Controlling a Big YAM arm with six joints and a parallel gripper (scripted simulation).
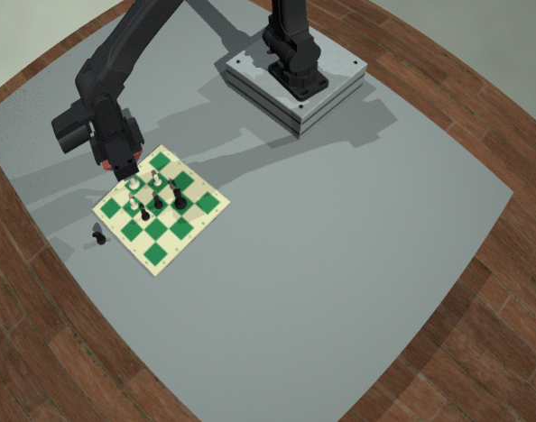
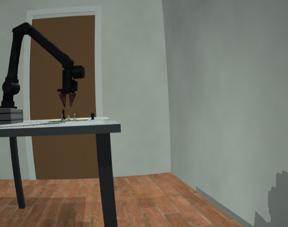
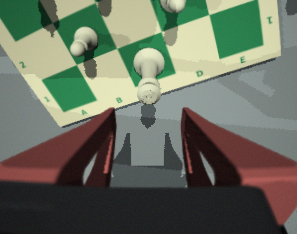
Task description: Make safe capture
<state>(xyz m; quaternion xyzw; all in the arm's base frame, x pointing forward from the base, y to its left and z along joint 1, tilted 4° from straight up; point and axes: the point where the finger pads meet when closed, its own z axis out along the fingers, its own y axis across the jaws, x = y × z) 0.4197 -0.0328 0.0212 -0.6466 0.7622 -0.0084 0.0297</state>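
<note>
The tall white piece lies 50 mm below my hand. From my hand the other things lie so: black piece (130 mm ahead, 70 mm to the left, 70 mm below); then green-and-cream chessboard (20 mm behind, 80 mm to the left, 80 mm below).
</note>
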